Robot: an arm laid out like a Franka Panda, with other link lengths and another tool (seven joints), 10 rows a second.
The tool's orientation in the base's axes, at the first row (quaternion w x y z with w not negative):
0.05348, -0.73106, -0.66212, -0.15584
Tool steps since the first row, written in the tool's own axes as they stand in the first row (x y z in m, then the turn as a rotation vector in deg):
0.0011, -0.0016, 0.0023, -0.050, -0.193, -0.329
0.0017, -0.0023, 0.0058, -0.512, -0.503, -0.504
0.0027, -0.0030, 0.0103, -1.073, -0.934, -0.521
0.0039, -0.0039, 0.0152, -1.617, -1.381, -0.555
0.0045, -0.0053, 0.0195, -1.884, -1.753, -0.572
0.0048, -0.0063, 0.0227, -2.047, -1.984, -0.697
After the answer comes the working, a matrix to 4 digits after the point.
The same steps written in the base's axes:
-0.0011, 0.0019, -0.0021, -0.245, -0.119, 0.271
-0.0012, 0.0035, -0.0053, -0.613, -0.571, 0.259
-0.0011, 0.0059, -0.0093, -1.082, -1.059, 0.053
-0.0012, 0.0085, -0.0137, -1.568, -1.534, -0.135
-0.0018, 0.0105, -0.0178, -1.957, -1.749, -0.246
-0.0023, 0.0118, -0.0208, -2.216, -1.913, -0.207

The tool's axes in the first row as the columns of a matrix, in the base's axes (rounded; the answer above uses it unrounded):
0.0746, 0.9848, 0.1570
0.9514, -0.1175, 0.2846
0.2987, 0.1282, -0.9457

